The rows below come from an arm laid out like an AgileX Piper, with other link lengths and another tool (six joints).
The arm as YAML. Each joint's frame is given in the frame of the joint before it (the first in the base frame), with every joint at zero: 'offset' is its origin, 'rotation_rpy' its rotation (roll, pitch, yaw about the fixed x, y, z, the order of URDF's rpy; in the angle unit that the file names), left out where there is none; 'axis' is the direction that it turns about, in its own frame. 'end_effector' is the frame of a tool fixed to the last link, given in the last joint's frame.
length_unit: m
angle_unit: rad
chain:
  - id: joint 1
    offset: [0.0, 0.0, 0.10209]
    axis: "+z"
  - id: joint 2
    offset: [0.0, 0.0, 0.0]
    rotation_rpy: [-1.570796, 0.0, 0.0]
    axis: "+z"
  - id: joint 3
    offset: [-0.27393, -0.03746, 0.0]
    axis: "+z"
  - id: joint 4
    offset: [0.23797, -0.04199, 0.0]
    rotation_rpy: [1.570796, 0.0, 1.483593]
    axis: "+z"
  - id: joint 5
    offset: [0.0, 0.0, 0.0]
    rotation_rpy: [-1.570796, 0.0, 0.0]
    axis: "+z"
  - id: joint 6
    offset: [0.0, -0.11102, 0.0]
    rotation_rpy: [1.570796, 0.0, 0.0]
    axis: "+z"
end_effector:
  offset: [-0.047, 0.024, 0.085]
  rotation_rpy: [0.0, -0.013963, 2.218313]
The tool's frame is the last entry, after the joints.
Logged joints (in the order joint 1, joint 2, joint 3, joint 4, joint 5, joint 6), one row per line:
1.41, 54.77, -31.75, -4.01, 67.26, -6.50
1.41, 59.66, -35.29, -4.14, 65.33, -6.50
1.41, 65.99, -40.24, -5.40, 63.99, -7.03
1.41, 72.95, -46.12, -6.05, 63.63, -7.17
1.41, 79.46, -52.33, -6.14, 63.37, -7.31
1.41, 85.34, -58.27, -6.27, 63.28, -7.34
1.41, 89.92, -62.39, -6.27, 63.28, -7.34
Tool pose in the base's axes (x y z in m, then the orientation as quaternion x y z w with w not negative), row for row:
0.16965, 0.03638, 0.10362, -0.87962, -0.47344, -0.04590, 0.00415
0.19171, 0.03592, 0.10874, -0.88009, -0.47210, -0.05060, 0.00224
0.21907, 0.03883, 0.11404, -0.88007, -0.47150, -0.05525, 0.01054
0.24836, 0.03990, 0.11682, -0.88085, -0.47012, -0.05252, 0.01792
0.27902, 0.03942, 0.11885, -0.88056, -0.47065, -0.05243, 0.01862
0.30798, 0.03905, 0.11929, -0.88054, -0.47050, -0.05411, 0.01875
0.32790, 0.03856, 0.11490, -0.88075, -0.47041, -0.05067, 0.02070
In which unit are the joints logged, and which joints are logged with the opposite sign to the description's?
The joints are logged in degrees. Opposite sign: joint 1, joint 4.
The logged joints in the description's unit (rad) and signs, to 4 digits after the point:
-0.0246, 0.9559, -0.5541, 0.0700, 1.1739, -0.1134
-0.0246, 1.0413, -0.6159, 0.0723, 1.1402, -0.1134
-0.0246, 1.1517, -0.7023, 0.0942, 1.1168, -0.1227
-0.0246, 1.2732, -0.8049, 0.1056, 1.1106, -0.1251
-0.0246, 1.3868, -0.9133, 0.1072, 1.1060, -0.1276
-0.0246, 1.4895, -1.0170, 0.1094, 1.1044, -0.1281
-0.0246, 1.5694, -1.0889, 0.1094, 1.1044, -0.1281

